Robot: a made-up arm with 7 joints. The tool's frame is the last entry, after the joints.
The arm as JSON. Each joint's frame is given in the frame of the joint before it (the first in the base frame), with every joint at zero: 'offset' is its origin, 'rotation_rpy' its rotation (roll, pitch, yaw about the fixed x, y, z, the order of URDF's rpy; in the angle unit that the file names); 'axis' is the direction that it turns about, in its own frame. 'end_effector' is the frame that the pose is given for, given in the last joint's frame.
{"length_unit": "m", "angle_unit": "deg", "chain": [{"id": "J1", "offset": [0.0, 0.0, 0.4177], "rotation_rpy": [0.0, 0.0, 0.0], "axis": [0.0, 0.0, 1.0]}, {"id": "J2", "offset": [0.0, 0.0, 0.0], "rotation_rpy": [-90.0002, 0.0, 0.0], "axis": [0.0, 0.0, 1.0]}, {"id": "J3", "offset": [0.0, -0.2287, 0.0], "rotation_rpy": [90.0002, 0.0, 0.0], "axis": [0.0, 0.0, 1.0]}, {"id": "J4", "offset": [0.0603, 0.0, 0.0], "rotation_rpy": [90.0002, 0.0, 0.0], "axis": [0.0, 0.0, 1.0]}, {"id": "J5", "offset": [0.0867, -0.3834, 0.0], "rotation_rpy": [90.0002, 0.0, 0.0], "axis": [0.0, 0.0, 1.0]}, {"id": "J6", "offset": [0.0, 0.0, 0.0], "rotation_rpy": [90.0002, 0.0, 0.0], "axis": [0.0, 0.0, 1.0]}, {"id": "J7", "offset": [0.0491, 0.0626, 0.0], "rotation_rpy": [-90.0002, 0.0, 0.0], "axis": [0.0, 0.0, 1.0]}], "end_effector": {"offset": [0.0, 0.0, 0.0], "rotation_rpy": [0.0, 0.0, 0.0]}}
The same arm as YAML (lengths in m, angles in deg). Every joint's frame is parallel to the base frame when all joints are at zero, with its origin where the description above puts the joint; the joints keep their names.
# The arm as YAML. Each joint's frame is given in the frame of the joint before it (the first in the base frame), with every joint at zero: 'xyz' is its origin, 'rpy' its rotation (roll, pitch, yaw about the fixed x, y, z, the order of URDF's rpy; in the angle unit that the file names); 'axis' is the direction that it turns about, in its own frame. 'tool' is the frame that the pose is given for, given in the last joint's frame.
units:
  length: m
  angle: deg
joints:
  - name: J1
    type: revolute
    origin:
      xyz: [0.0, 0.0, 0.4177]
      rpy: [0.0, 0.0, 0.0]
    axis: [0.0, 0.0, 1.0]
  - name: J2
    type: revolute
    origin:
      xyz: [0.0, 0.0, 0.0]
      rpy: [0.0, 0.0, 0.0]
    axis: [0.0, 1.0, 0.0]
  - name: J3
    type: revolute
    origin:
      xyz: [0.0, 0.0, 0.2287]
      rpy: [0.0, 0.0, 0.0]
    axis: [0.0, 0.0, 1.0]
  - name: J4
    type: revolute
    origin:
      xyz: [0.0603, 0.0, 0.0]
      rpy: [0.0, 0.0, 0.0]
    axis: [0.0, -1.0, 0.0]
  - name: J5
    type: revolute
    origin:
      xyz: [0.0867, 0.0, -0.3834]
      rpy: [0.0, 0.0, 0.0]
    axis: [0.0, 0.0, -1.0]
  - name: J6
    type: revolute
    origin:
      xyz: [0.0, 0.0, 0.0]
      rpy: [0.0, 0.0, 0.0]
    axis: [0.0, 1.0, 0.0]
  - name: J7
    type: revolute
    origin:
      xyz: [0.0491, 0.0, -0.0626]
      rpy: [0.0, 0.0, 0.0]
    axis: [0.0, 0.0, -1.0]
tool:
  origin:
    xyz: [0.0, 0.0, 0.0]
    rpy: [-180.0, 0.0, 0.0]

